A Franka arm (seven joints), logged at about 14 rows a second.
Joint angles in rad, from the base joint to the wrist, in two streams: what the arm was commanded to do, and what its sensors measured. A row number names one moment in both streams.
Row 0, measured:
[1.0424 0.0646 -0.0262 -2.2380 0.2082 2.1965 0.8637]
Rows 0 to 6, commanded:
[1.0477 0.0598 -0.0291 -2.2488 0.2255 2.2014 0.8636]
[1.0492 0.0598 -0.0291 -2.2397 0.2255 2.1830 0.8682]
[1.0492 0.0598 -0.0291 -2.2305 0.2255 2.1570 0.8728]
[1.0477 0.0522 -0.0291 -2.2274 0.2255 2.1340 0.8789]
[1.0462 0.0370 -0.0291 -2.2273 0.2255 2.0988 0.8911]
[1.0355 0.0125 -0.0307 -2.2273 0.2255 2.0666 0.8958]
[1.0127 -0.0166 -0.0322 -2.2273 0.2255 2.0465 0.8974]
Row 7, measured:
[1.0405 0.0477 -0.0286 -2.2252 0.2103 2.0990 0.8733]
